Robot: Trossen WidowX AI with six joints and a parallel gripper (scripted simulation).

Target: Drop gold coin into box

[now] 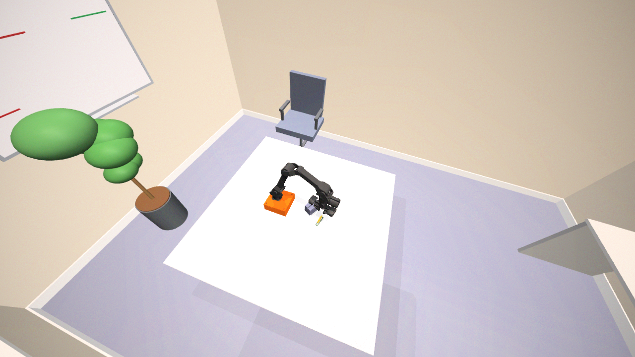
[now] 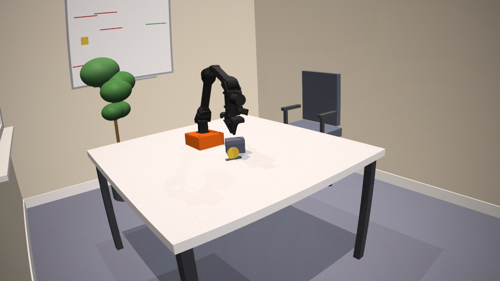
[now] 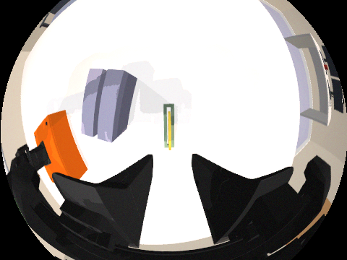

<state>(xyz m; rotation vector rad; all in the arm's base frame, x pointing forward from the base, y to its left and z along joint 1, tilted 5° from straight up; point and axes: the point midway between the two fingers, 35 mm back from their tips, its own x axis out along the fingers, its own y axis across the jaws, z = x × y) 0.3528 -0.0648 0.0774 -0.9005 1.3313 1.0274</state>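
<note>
My gripper tip is now 100 mm above the gold coin.
</note>
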